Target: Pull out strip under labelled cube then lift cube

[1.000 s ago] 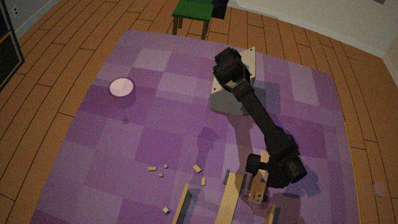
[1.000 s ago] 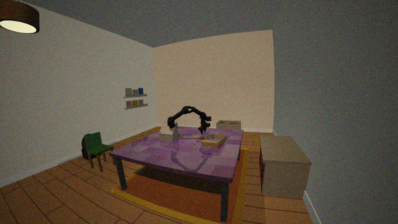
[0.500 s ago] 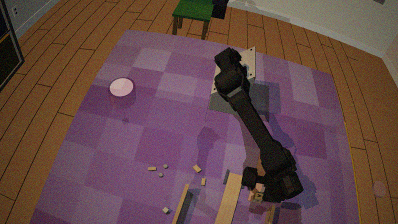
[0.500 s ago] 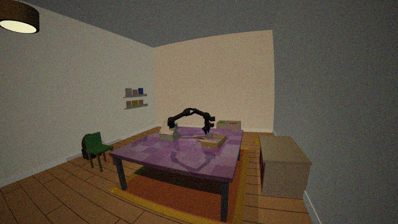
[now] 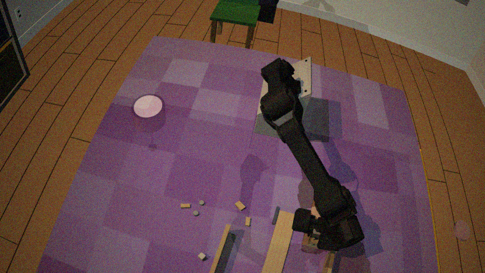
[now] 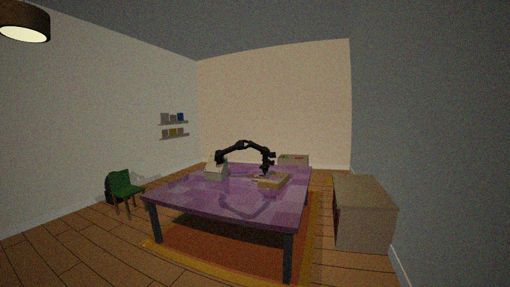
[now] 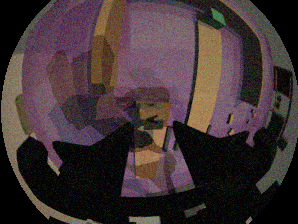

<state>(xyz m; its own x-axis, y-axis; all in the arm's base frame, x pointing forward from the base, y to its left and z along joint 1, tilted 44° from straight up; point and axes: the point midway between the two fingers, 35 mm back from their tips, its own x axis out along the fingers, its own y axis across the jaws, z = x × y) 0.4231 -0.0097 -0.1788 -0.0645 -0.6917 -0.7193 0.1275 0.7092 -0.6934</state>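
The labelled cube lies 20 mm below my gripper tip. Round my gripper tip: strip: 100 mm behind, 20 mm to the left, 40 mm below.
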